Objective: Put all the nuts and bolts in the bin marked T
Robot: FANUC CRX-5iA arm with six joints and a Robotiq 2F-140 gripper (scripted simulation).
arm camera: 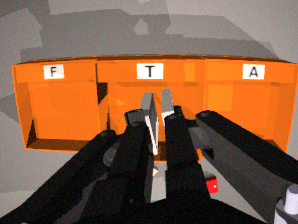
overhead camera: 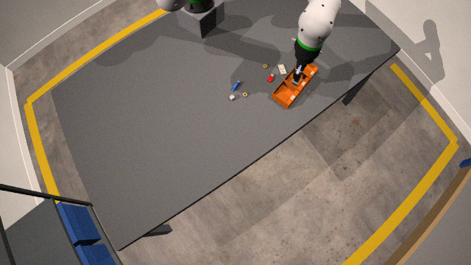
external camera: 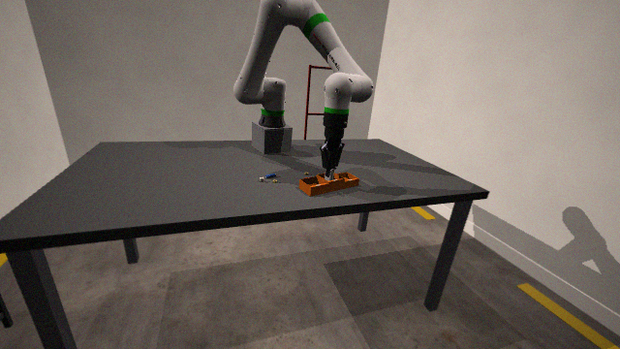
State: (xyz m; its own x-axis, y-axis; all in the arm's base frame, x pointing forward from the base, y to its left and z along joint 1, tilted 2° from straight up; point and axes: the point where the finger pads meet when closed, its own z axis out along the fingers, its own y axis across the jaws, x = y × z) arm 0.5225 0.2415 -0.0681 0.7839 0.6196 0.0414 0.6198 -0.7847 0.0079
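Now: the orange three-compartment bin 30 mm below my hand and 10 mm to the left of it. Round my hand: red usb stick: 80 mm to the right, 70 mm behind, 50 mm below; blue cylinder: 240 mm to the right, 90 mm behind, 40 mm below; white domino: 90 mm behind, 40 mm below, 10 mm to the right.
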